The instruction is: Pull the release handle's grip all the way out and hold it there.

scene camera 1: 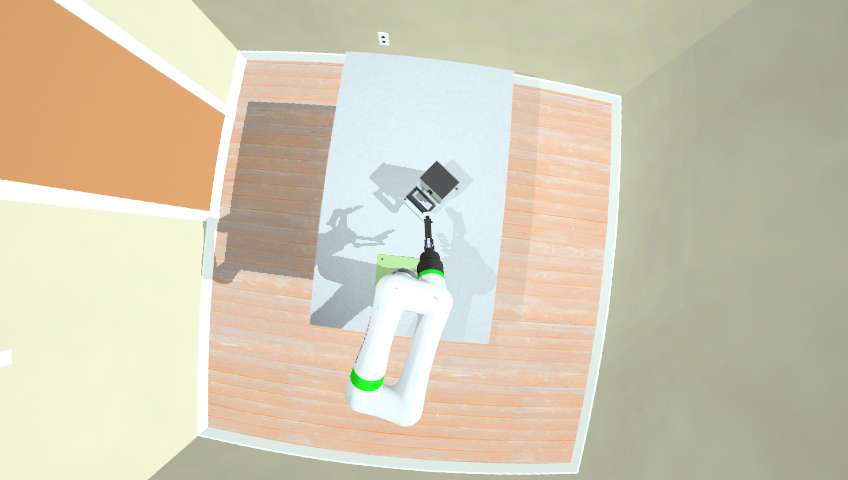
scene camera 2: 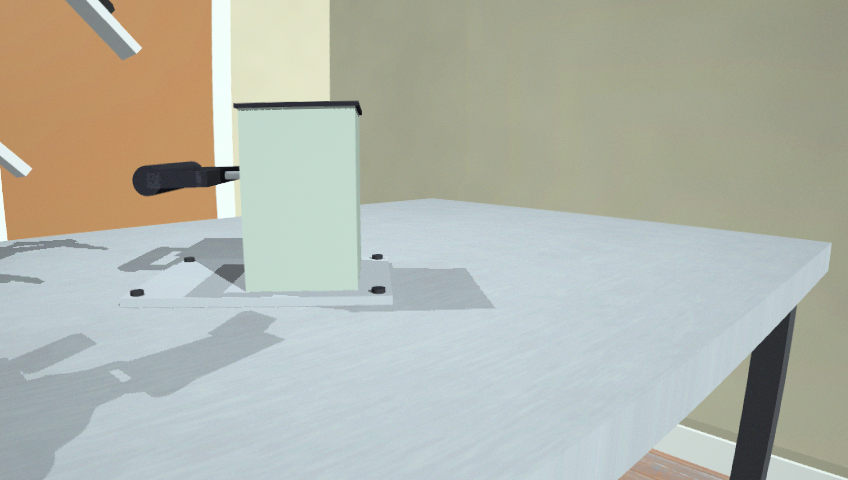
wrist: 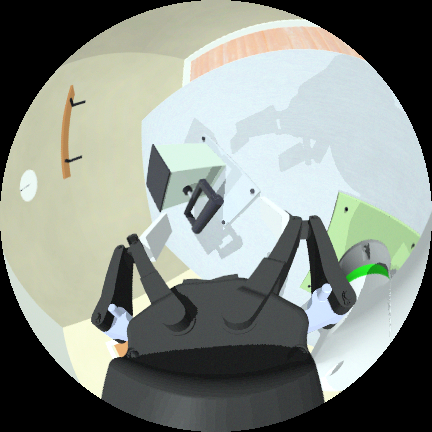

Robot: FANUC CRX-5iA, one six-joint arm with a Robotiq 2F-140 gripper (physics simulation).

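Observation:
The release handle's dark, rectangular looped grip (scene camera 1: 414, 201) (scene camera 2: 166, 178) (wrist: 208, 216) sticks out sideways from a pale green box (scene camera 2: 297, 196) (wrist: 195, 157) with a dark top (scene camera 1: 439, 180). A short stretch of light rod (scene camera 2: 232, 174) shows between grip and box in scene camera 2. The box stands on a bolted plate (scene camera 2: 377, 273) (wrist: 242, 200). My gripper (scene camera 1: 427, 220) (scene camera 2: 72, 107) (wrist: 213, 214) is open and empty. Its fingertips are spread wide, apart from the grip. In the wrist view the grip shows ahead, between the two pads. In scene camera 2 the fingertips are partly cut off at the upper left.
The box's plate rests on the light grey table (scene camera 1: 416, 107) (scene camera 2: 535, 327). My arm's green mounting plate (scene camera 1: 395, 261) (wrist: 375, 215) is on the same table, nearer my arm's base. A wall rail with hooks (wrist: 66, 132) shows at the left of the wrist view.

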